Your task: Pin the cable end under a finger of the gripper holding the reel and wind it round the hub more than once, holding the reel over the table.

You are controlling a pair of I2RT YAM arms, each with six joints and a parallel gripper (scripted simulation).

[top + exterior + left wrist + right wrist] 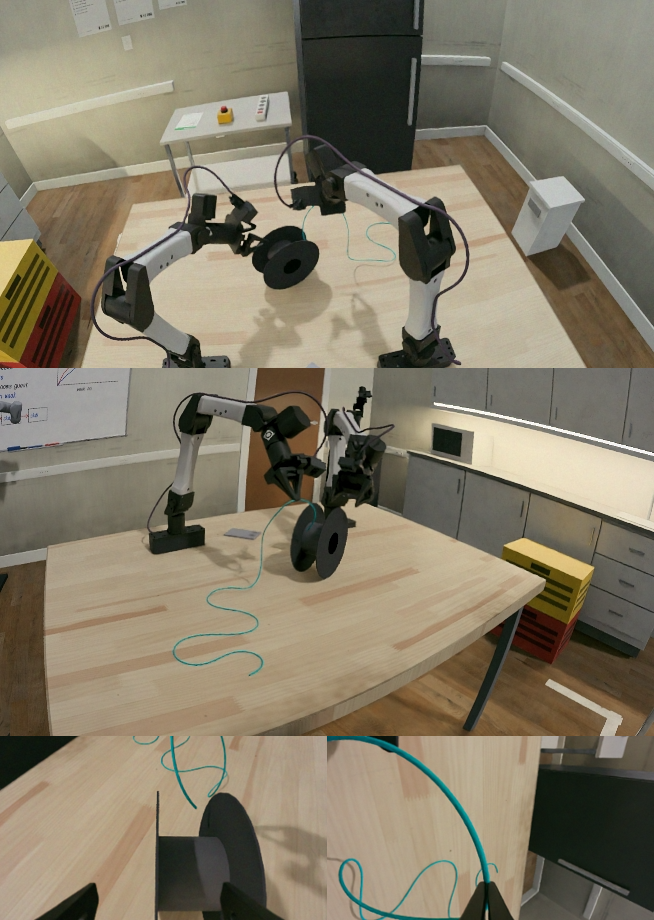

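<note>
The black reel is 6 cm to the right of my left hand and 10 cm below it. Round my left hand: flat grey plate: 37 cm behind, 14 cm to the right, 20 cm below.
</note>
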